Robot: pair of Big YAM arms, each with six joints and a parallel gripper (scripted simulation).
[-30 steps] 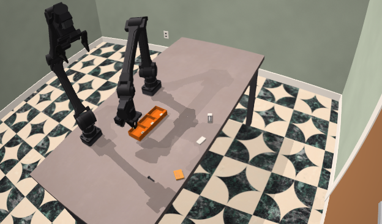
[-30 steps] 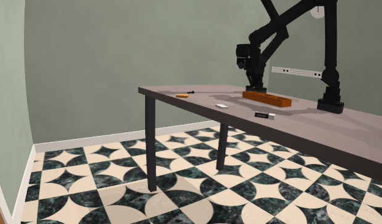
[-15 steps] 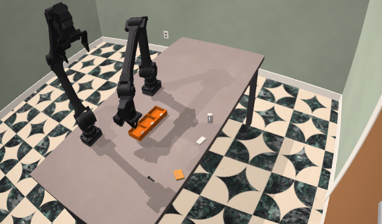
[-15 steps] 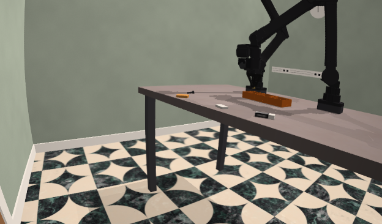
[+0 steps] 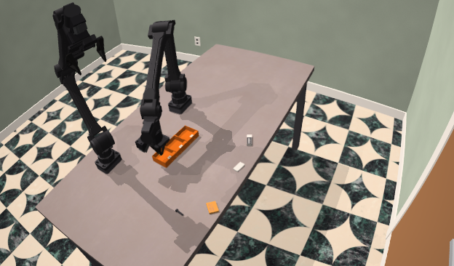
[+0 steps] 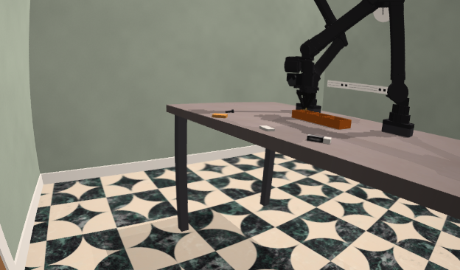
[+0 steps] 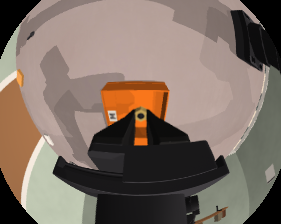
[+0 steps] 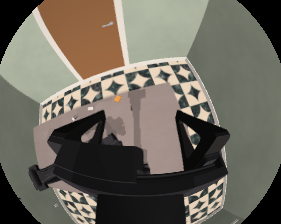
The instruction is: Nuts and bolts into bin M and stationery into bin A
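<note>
Now: the black bolt 26 cm ahead of my left hand, 18 cm to the right of it and 4 cm below it. From my left hand the other things lie so: orange double bin (10 cm to the left, 3 cm below); then brass nut (1 cm below); then white eraser (32 cm ahead, 16 cm to the left, 5 cm below).
</note>
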